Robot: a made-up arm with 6 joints. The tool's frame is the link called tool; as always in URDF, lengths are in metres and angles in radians. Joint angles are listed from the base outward.
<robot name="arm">
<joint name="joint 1" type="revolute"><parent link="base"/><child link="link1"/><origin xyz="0 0 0.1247"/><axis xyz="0 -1 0"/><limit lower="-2.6" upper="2.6"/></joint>
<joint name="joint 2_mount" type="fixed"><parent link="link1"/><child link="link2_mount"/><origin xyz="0.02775 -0.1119 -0.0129"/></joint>
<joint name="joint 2" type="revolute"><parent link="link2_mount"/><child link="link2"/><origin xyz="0.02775 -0.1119 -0.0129"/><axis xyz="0 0 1"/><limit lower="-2.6" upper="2.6"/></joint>
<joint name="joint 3" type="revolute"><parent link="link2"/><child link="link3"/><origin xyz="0.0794 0.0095 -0.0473"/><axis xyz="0 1 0"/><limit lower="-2.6" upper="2.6"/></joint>
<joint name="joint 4" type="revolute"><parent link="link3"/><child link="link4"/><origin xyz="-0.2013 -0.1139 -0.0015"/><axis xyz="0 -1 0"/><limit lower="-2.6" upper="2.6"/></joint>
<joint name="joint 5" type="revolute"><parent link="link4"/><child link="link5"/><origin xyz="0.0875 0.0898 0.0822"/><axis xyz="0 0 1"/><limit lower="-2.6" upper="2.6"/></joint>
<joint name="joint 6" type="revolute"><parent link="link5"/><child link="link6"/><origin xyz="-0.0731 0.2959 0.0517"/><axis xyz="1 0 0"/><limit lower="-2.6" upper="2.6"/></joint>
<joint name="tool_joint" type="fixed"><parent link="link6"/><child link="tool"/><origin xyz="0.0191 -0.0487 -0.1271"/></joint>
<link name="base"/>
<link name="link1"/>
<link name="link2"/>
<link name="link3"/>
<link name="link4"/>
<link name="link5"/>
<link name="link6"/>
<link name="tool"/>
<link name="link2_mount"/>
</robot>
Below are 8 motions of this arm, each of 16 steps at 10 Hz.
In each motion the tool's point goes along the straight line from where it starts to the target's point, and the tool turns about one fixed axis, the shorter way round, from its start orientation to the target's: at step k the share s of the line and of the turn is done. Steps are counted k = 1, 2, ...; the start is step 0. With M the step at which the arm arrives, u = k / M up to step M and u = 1 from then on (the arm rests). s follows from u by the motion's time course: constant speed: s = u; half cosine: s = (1 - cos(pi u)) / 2; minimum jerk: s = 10 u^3 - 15 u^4 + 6 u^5.
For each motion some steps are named. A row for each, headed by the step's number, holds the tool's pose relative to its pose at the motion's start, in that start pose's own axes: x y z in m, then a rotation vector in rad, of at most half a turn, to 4 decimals.
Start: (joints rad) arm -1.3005 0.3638 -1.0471 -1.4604 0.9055 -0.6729
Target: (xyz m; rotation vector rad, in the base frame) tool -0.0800 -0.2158 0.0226 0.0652 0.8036 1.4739
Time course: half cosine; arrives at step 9
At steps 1, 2, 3, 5, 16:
1: 0.0000 -0.0036 0.0004 -0.0121 0.0017 -0.0043
2: 0.0000 -0.0140 0.0014 -0.0470 0.0066 -0.0169
3: 0.0000 -0.0300 0.0030 -0.1005 0.0142 -0.0360
5: 0.0000 -0.0704 0.0070 -0.2359 0.0333 -0.0846
16: -0.0001 -0.1199 0.0119 -0.4021 0.0568 -0.1442

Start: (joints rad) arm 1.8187 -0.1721 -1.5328 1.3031 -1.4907 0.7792
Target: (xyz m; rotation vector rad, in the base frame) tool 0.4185 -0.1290 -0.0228 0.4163 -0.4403 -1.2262
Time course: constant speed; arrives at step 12
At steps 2, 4, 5, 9, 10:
2: 0.0030 0.0119 0.0345 0.2277 -0.0675 0.0346
4: 0.0060 0.0239 0.0691 0.4554 -0.1351 0.0692
5: 0.0075 0.0298 0.0864 0.5693 -0.1689 0.0865
9: 0.0135 0.0537 0.1554 1.0247 -0.3040 0.1557
10: 0.0149 0.0597 0.1727 1.1386 -0.3377 0.1730

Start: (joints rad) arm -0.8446 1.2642 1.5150 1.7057 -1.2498 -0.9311
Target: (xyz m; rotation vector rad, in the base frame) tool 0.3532 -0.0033 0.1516 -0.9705 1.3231 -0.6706
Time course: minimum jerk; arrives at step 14
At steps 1, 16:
1: 0.0005 -0.0002 -0.0001 0.0002 0.0030 -0.0021
16: 0.1617 -0.0526 -0.0406 0.0733 0.9127 -0.6295

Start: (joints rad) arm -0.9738 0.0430 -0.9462 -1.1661 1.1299 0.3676
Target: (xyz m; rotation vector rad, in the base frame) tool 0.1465 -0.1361 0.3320 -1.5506 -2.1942 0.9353
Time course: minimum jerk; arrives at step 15
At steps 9, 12, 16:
9: 0.0187 0.1179 0.2787 1.4501 0.3688 -0.3046
12: 0.0258 0.1627 0.3847 2.0015 0.5090 -0.4204
16: 0.0274 0.1727 0.4084 2.1246 0.5403 -0.4463

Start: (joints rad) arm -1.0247 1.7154 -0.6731 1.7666 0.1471 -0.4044
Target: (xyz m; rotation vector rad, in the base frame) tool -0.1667 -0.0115 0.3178 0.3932 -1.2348 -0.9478
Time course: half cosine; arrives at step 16
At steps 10, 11, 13, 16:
10: -0.0968 0.1762 -0.2032 -0.5710 -0.3765 0.1508
11: -0.1089 0.1982 -0.2286 -0.6424 -0.4235 0.1697
13: -0.1282 0.2334 -0.2692 -0.7564 -0.4986 0.1998
16: -0.1400 0.2549 -0.2940 -0.8260 -0.5445 0.2182

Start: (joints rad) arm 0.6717 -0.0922 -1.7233 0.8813 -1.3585 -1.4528
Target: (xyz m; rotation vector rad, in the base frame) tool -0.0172 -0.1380 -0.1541 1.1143 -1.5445 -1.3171
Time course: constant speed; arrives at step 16
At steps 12, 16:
12: 0.0239 0.0373 0.0727 -0.0749 0.0084 0.0863
16: 0.0318 0.0497 0.0969 -0.0998 0.0112 0.1150

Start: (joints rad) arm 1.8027 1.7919 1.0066 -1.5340 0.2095 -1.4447
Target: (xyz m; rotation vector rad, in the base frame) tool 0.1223 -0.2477 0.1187 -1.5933 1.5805 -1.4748
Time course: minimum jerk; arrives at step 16
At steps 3, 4, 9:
3: 0.0043 -0.0016 -0.0028 0.0373 0.0357 0.0226
4: 0.0091 -0.0033 -0.0060 0.0791 0.0757 0.0480
9: 0.0543 -0.0199 -0.0356 0.4707 0.4505 0.2859

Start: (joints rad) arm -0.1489 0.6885 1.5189 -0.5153 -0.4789 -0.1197
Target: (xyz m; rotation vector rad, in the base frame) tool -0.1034 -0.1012 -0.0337 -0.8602 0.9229 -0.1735
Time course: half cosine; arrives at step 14
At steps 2, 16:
2: 0.0080 0.0019 0.0021 0.0349 -0.0324 -0.0238
16: 0.1617 0.0381 0.0419 0.7044 -0.6544 -0.4816

